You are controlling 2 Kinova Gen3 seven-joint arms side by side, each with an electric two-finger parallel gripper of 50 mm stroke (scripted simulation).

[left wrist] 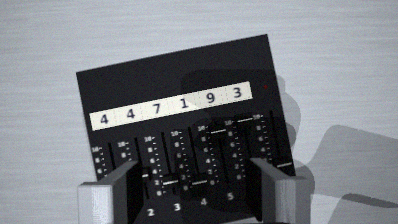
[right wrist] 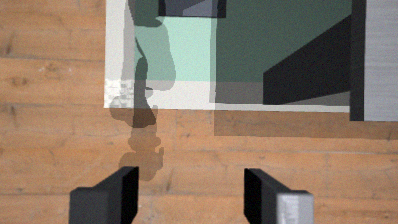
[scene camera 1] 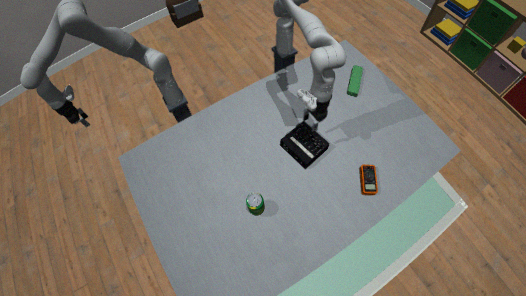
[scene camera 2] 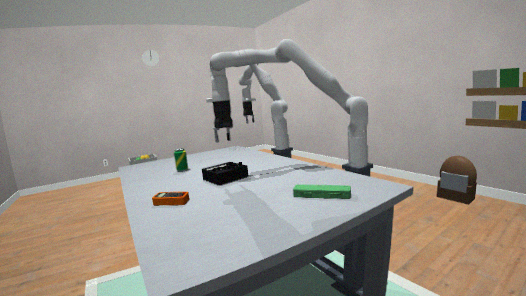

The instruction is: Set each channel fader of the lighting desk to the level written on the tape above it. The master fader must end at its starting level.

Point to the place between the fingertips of my left gripper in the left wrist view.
At 194, 182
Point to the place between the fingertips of my right gripper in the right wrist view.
191, 190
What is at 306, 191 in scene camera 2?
A green block.
